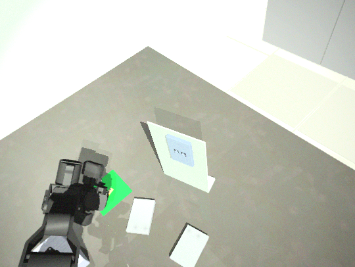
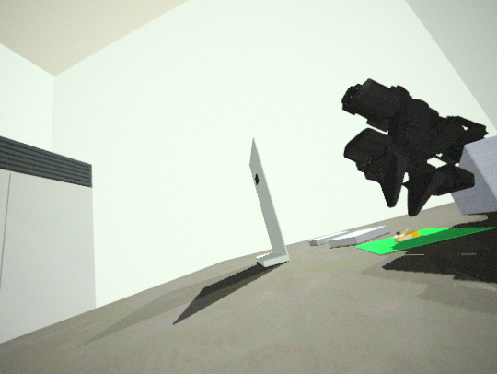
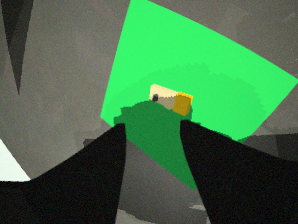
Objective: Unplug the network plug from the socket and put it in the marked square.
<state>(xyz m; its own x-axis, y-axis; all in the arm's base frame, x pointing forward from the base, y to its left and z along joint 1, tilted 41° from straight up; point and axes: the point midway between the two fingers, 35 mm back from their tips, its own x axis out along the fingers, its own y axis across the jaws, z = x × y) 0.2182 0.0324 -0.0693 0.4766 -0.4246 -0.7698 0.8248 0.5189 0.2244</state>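
Right now my gripper tip is 3 cm above the network plug and 1 cm short of it. Also, from my gripper tip: green marked square (4 cm below, 1 cm ahead).
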